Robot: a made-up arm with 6 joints.
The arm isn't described. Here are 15 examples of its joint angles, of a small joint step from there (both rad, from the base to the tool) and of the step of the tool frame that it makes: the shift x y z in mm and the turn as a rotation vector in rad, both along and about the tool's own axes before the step.
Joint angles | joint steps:
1: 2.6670 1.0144 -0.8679 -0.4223 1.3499 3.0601 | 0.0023 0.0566 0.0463 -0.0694 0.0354 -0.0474
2: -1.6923 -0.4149 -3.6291 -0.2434 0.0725 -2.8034 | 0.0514 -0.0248 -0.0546 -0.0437 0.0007 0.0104
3: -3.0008 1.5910 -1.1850 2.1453 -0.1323 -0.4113 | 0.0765 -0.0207 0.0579 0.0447 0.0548 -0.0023
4: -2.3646 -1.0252 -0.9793 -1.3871 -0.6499 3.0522 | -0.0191 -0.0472 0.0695 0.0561 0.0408 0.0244
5: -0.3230 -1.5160 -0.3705 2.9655 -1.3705 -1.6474 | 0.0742 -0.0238 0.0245 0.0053 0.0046 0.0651
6: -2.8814 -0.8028 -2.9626 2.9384 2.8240 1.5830 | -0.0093 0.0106 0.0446 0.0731 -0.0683 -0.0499
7: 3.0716 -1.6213 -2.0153 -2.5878 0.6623 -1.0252 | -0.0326 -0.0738 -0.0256 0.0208 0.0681 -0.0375
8: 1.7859 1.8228 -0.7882 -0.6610 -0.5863 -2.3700 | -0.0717 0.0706 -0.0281 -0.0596 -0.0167 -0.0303
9: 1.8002 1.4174 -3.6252 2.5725 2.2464 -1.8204 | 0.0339 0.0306 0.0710 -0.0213 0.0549 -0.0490
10: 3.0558 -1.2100 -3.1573 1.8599 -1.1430 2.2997 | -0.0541 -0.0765 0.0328 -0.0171 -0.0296 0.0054
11: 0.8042 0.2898 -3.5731 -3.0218 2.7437 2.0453 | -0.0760 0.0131 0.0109 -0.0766 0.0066 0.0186
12: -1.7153 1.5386 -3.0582 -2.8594 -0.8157 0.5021 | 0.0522 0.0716 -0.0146 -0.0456 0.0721 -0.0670
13: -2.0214 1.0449 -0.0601 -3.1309 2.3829 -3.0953 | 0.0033 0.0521 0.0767 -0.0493 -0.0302 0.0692
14: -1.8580 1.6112 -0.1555 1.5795 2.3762 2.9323 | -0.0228 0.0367 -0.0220 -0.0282 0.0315 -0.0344
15: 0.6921 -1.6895 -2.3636 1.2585 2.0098 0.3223 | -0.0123 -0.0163 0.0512 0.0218 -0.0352 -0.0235
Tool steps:
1: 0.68 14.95 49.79 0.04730 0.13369 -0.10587
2: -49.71 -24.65 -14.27 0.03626 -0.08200 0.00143
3: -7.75 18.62 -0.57 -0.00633 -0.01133 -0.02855
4: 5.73 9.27 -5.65 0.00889 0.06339 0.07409
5: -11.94 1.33 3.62 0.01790 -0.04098 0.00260
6: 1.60 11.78 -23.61 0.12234 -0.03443 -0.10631
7: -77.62 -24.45 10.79 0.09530 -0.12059 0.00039
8: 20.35 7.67 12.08 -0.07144 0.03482 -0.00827
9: -39.18 -27.50 -28.98 -0.02744 0.04352 0.01311
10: -8.59 34.45 -40.70 -0.05208 -0.01041 0.01708
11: 21.65 2.36 -7.67 0.03987 0.03687 0.16189
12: 37.93 -1.24 39.23 0.00691 -0.00758 -0.12745
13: 9.61 -6.20 -55.65 0.02337 -0.16152 0.10471
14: -0.51 -1.36 4.13 -0.00548 0.05440 -0.00561
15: 9.80 5.89 8.78 0.02891 0.00719 -0.00145
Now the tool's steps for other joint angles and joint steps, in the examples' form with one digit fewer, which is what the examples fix.
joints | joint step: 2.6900 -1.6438 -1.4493 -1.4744 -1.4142 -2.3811 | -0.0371 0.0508 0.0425 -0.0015 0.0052 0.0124
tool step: 44.9 17.2 10.6 -0.0257 0.0492 0.0977
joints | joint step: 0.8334 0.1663 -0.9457 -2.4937 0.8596 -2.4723 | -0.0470 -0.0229 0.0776 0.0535 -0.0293 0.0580
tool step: 18.3 40.7 -12.1 -0.1138 0.0277 0.0719
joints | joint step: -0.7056 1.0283 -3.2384 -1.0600 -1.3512 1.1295 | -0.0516 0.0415 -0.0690 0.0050 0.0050 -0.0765
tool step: 8.9 5.7 -21.0 -0.0168 -0.0268 -0.1253
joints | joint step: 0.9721 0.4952 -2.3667 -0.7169 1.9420 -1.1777 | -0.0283 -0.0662 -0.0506 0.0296 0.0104 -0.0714
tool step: -63.2 -7.6 -33.2 -0.0391 0.0716 0.0104
